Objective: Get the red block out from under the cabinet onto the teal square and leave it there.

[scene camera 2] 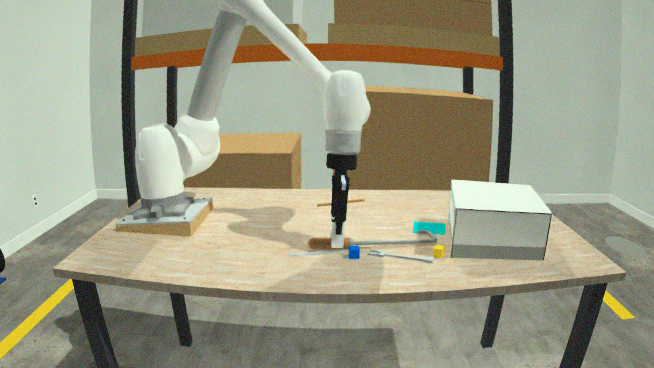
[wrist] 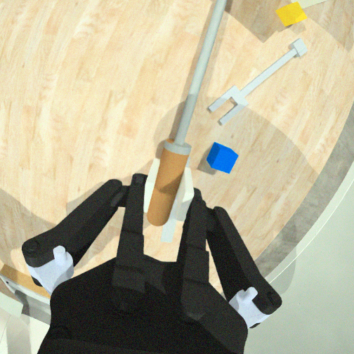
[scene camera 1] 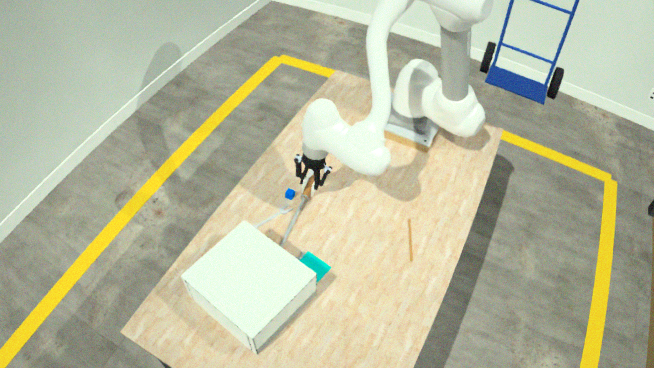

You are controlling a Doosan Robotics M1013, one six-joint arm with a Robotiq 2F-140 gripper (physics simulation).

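Frame: origin at the arm's base, x ahead, y left, z up, level; centimetres.
Seen in the pictures: gripper, fingertip midpoint: (scene camera 2: pixel 336 245) (scene camera 1: pixel 308 191); arm's base, link origin: (scene camera 2: pixel 164 210) (scene camera 1: pixel 407 117).
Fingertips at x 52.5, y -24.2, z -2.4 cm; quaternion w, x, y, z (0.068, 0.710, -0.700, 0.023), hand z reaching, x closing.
Pixels of each thing's top centre, then the offset from my fingertips to it. "spot": a spot on its surface instead.
- rod's grey shaft, surface spot: (scene camera 2: pixel 390 242) (scene camera 1: pixel 292 220) spot: dx +14.4, dy -0.1, dz +0.3 cm
- white cabinet, top centre: (scene camera 2: pixel 498 195) (scene camera 1: pixel 247 275) dx +46.3, dy -0.3, dz +12.5 cm
- blue cube, top centre: (scene camera 2: pixel 354 247) (scene camera 1: pixel 290 191) dx +3.9, dy -5.5, dz +1.5 cm
- grey fork-shaped piece, top centre: (scene camera 2: pixel 401 254) (scene camera 1: pixel 271 217) dx +15.7, dy -7.5, dz -0.2 cm
- yellow cube, top centre: (scene camera 2: pixel 439 247) dx +25.7, dy -8.3, dz +1.5 cm
- thin stick, top centre: (scene camera 2: pixel 341 201) (scene camera 1: pixel 410 238) dx +6.2, dy +40.6, dz -0.4 cm
My gripper (scene camera 1: pixel 309 184) (scene camera 2: pixel 338 240) (wrist: pixel 168 174) is shut on the brown wooden handle of a hooked rod, with a pale finger pad on each side of the handle. The rod's grey shaft (scene camera 1: pixel 294 223) (scene camera 2: pixel 390 242) (wrist: pixel 202 70) runs from the handle toward the cabinet, low over the table. Its bent end shows near the teal square in scene camera 2. The white cabinet (scene camera 1: pixel 250 280) (scene camera 2: pixel 500 225) stands at the far end of the table from the arm's base. The teal square (scene camera 1: pixel 317 266) (scene camera 2: pixel 429 228) lies beside it. The red block does not show in any view.
A blue cube (scene camera 1: pixel 290 193) (scene camera 2: pixel 354 252) (wrist: pixel 222 158) lies close beside the handle. A grey fork-shaped piece (scene camera 2: pixel 405 257) (wrist: pixel 265 75) and a yellow cube (scene camera 2: pixel 439 251) (wrist: pixel 291 14) lie toward the cabinet. A pale flat strip (wrist: pixel 167 234) lies below the handle. A thin stick (scene camera 1: pixel 410 240) (scene camera 2: pixel 341 202) lies apart.
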